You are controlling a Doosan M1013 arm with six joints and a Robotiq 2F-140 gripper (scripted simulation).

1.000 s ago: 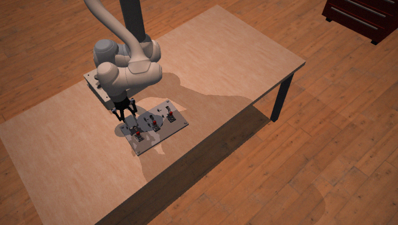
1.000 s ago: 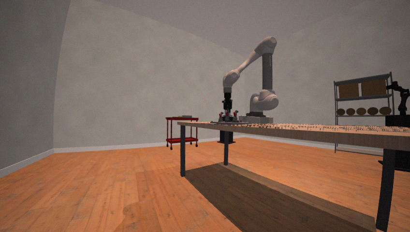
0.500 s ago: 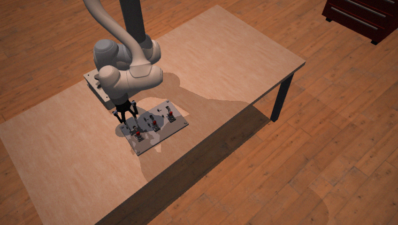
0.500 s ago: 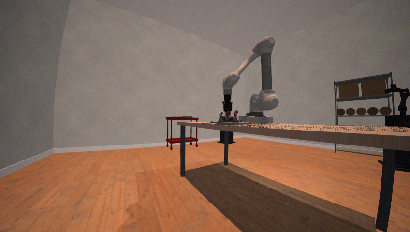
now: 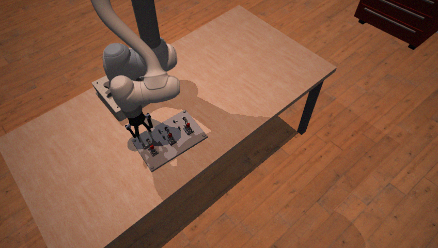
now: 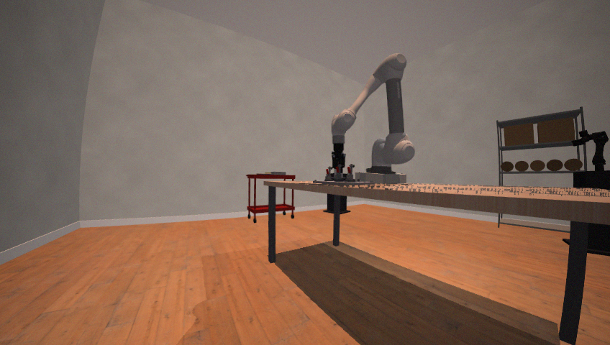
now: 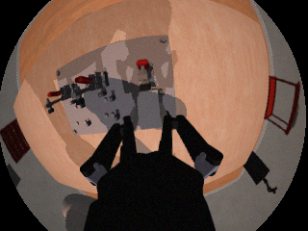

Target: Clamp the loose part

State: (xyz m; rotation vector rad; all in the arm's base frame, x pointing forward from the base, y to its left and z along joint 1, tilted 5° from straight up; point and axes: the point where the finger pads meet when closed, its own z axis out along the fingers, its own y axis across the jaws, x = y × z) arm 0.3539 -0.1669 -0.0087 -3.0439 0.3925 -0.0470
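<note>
Now: the fixture 8 cm ahead of my hand, 9 cm to the left of it and 6 cm below it. Round my hand: grey plate part (3 cm below).
</note>
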